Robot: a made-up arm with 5 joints.
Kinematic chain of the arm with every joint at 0, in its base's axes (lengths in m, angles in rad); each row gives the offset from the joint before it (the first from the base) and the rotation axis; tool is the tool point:
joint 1: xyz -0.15 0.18 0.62 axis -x
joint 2: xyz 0.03 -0.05 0 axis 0.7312 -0.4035 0.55
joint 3: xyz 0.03 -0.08 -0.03 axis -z
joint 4: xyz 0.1 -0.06 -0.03 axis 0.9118 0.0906 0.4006
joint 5: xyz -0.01 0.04 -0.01 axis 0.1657 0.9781 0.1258
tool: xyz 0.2 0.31 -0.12
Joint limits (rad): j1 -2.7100..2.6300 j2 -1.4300..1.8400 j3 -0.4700..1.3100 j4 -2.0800..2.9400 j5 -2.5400..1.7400
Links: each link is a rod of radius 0.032 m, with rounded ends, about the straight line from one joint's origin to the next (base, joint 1, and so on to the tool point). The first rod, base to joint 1, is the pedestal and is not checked.
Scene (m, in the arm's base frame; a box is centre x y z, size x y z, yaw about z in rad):
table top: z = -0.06
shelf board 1: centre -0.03 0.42 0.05 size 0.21 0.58 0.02 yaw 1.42
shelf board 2: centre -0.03 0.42 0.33 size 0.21 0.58 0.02 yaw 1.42
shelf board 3: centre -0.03 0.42 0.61 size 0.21 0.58 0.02 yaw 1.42
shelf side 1: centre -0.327 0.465 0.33 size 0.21 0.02 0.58 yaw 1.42
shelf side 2: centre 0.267 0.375 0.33 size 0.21 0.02 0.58 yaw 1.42
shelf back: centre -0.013 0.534 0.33 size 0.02 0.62 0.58 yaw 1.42
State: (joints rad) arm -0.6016 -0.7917 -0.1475 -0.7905 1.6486
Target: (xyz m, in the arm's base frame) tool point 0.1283 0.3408 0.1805
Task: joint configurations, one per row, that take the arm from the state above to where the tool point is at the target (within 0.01 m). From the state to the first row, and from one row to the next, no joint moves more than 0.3 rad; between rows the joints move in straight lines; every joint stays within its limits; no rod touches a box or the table.
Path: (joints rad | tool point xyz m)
1: -0.5773 -0.5226 -0.1070 -0.8470 1.4376 | -0.0744 0.2727 0.1434
2: -0.5531 -0.2534 -0.0666 -0.9035 1.2265 | 0.0260 0.3032 0.1461
3: -0.5288 0.0157 -0.0261 -0.9600 1.0155 | 0.1283 0.3408 0.1805

